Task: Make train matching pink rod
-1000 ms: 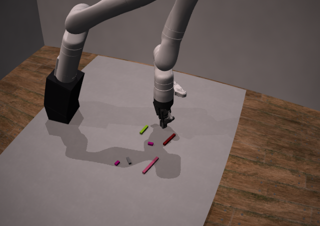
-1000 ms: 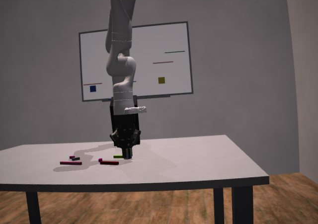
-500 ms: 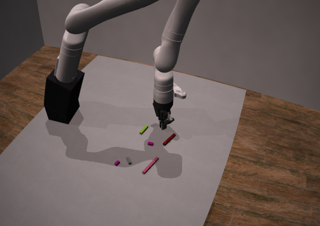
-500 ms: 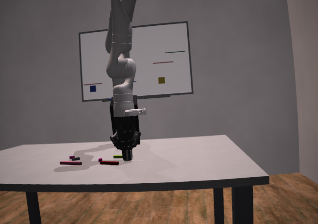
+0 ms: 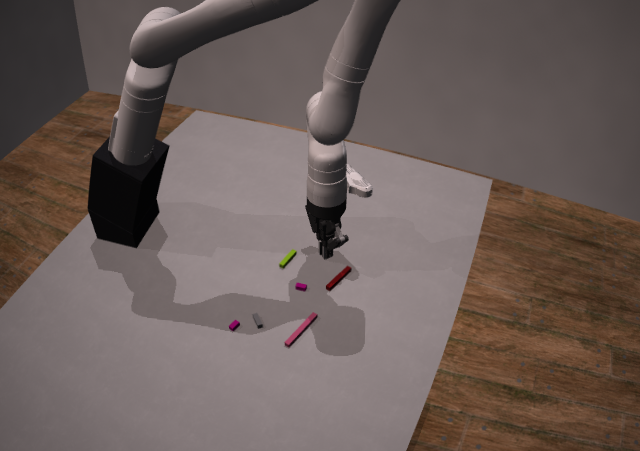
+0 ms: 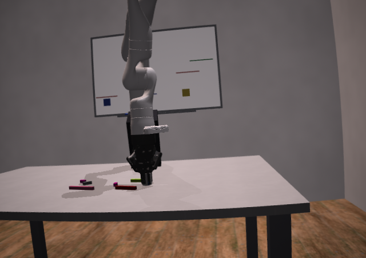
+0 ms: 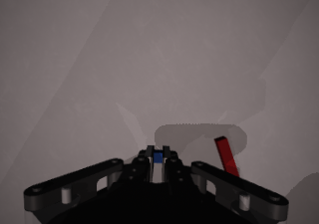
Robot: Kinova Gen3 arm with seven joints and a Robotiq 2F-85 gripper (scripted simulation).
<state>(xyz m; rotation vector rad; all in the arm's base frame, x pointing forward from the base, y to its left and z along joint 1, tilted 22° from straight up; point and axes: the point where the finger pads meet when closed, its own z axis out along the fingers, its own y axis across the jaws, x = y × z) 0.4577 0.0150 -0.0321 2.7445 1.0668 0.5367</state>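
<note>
The blue rod lies 1 cm below my hand. Round my hand: lime rod: 7 cm behind, 3 cm to the right, 2 cm below; pink rod: 21 cm to the right, 2 cm below; red rod: 4 cm ahead, 6 cm to the right, 2 cm below.
</note>
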